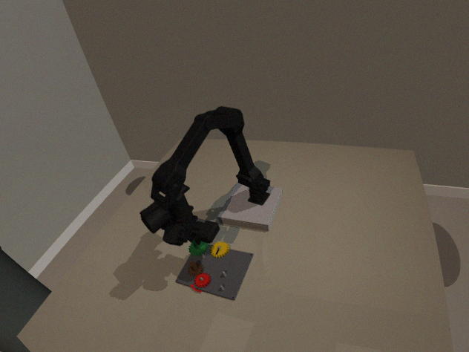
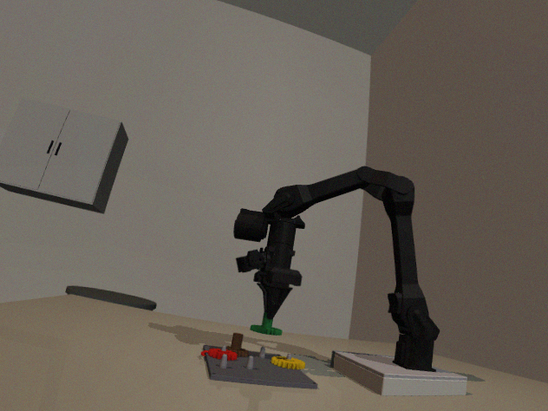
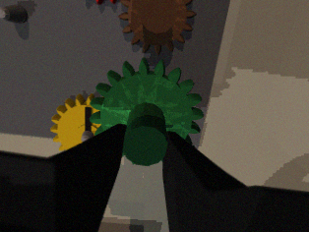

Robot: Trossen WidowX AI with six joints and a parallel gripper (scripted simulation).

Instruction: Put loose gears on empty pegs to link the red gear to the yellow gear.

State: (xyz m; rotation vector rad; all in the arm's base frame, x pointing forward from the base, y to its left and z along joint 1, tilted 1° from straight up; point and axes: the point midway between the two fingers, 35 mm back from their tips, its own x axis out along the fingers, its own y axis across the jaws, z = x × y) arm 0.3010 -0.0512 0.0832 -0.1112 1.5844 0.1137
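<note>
Now: the brown gear 60 mm below my gripper tip, 60 mm ahead of it and 10 mm to the left of it. The rest, counted from my gripper tip: yellow gear: 70 mm below, 50 mm behind, 40 mm to the left; red gear: 80 mm ahead, 70 mm below, 60 mm to the left; green gear: 10 mm below.
</note>
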